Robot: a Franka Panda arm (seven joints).
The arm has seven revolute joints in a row. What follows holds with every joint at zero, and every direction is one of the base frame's. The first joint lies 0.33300 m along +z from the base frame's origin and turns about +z. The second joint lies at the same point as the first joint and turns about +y. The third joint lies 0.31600 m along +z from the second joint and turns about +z. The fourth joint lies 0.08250 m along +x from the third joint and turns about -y. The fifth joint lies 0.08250 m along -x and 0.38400 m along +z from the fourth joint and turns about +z. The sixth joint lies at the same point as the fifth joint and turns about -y. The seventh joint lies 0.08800 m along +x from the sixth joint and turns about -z. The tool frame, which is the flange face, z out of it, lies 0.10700 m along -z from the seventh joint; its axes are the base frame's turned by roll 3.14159, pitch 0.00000 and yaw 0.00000 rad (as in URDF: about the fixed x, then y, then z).
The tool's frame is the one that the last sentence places.
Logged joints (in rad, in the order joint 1, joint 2, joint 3, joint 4, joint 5, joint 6, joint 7), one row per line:
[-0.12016, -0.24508, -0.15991, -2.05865, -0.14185, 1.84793, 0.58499]
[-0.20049, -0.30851, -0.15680, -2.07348, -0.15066, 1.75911, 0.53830]
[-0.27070, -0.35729, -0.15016, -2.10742, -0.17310, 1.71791, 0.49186]
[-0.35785, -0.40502, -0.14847, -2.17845, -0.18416, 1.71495, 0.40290]
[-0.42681, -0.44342, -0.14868, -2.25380, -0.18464, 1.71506, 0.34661]
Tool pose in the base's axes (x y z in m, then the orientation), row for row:
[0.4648, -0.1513, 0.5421, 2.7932, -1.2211, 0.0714]
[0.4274, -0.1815, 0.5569, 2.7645, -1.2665, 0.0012]
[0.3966, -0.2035, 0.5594, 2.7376, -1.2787, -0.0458]
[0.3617, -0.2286, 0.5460, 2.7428, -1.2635, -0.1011]
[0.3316, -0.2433, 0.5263, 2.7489, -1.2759, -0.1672]
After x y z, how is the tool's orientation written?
As a rotation vector, in radians.
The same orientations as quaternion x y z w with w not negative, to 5 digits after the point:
[0.91504, -0.40003, 0.02339, 0.04614]
[0.90798, -0.41597, 0.00039, 0.05037]
[0.90431, -0.42239, -0.01513, 0.05983]
[0.90612, -0.41741, -0.03340, 0.06000]
[0.90440, -0.41978, -0.05501, 0.05318]

